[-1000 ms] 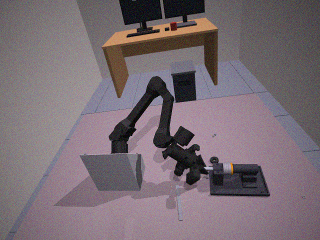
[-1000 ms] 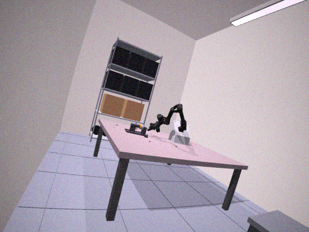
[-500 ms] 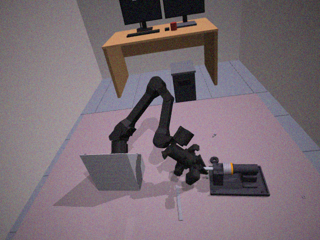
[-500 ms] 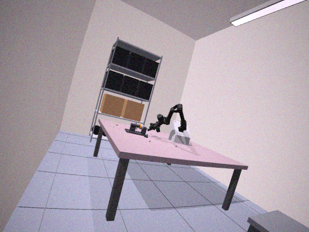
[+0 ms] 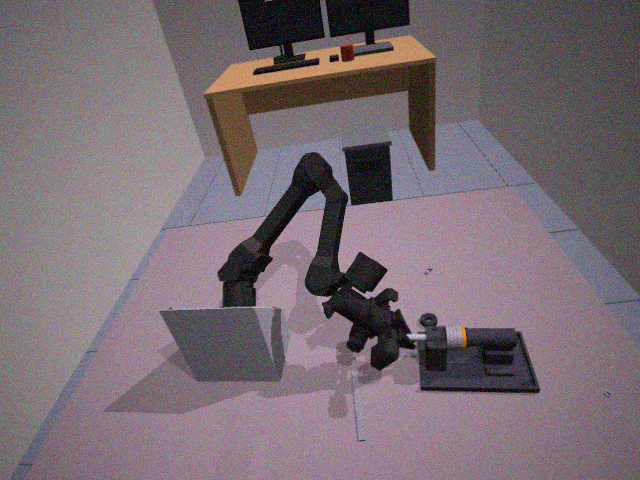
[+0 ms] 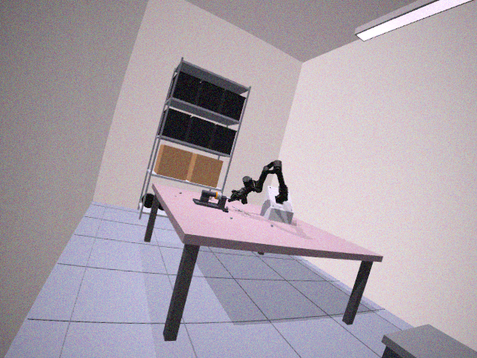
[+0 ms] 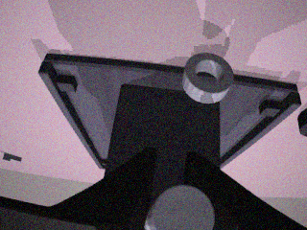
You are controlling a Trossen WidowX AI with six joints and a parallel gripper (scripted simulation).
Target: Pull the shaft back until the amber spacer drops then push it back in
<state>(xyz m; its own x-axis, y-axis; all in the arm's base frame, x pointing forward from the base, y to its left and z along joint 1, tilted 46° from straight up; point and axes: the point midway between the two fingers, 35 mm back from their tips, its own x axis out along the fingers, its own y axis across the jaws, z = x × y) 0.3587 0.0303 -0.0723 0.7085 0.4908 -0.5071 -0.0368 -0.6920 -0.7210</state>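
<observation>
Now: the pale shaft 6 cm ahead of my gripper tip and 2 cm above it. Also, from my gripper tip: black ring knob: 12 cm to the left, 5 cm below, 4 cm ahead; thin grey strip: 12 cm behind, 11 cm to the right, 5 cm below; amber spacer: 10 cm ahead, 2 cm above.
</observation>
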